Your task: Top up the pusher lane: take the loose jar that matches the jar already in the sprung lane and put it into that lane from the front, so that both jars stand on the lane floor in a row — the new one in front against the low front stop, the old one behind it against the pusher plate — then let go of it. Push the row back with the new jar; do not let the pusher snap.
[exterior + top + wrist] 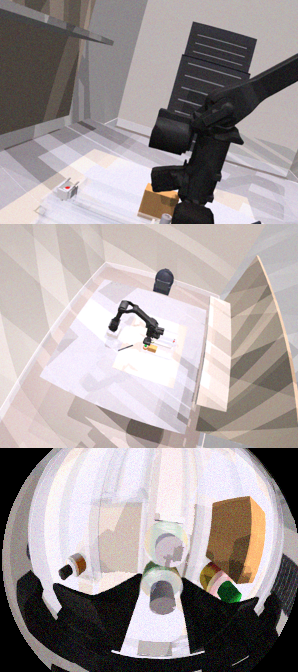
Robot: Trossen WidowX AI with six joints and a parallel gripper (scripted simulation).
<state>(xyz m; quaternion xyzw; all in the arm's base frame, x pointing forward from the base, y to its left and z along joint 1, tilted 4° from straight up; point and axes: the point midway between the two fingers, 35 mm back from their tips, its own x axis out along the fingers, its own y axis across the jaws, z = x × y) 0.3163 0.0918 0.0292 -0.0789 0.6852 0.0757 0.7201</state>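
Right now my gripper tip is 7 cm short of the brown box and 6 cm to the left of it. Also, from my gripper tip: thin dark rod: 17 cm to the right, 13 cm behind, 3 cm below; sprung lane: 13 cm ahead, 6 cm to the left, 2 cm below.
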